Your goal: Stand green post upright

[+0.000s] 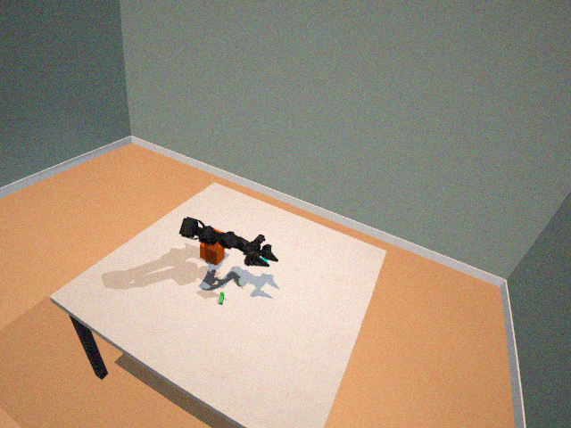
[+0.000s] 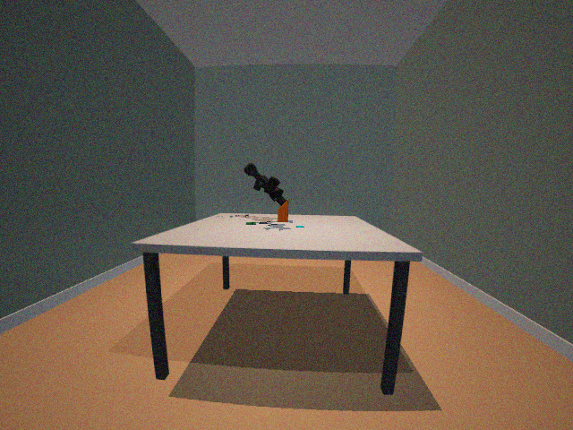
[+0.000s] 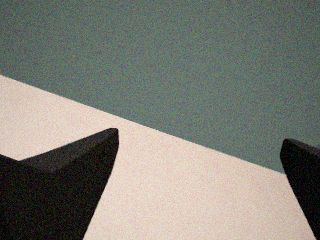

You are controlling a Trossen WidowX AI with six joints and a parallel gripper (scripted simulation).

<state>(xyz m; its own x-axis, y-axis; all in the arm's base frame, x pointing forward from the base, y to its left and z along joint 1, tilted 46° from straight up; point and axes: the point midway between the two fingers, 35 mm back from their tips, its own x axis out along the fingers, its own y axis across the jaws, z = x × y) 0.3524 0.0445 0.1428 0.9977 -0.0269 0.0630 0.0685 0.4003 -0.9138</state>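
Now: gripper tip 180 mm past the green post, 130 mm to the left of it and 230 mm above it. The rest, counted from my gripper tip: cyan circle (160 mm behind, 210 mm to the left, 240 mm below).
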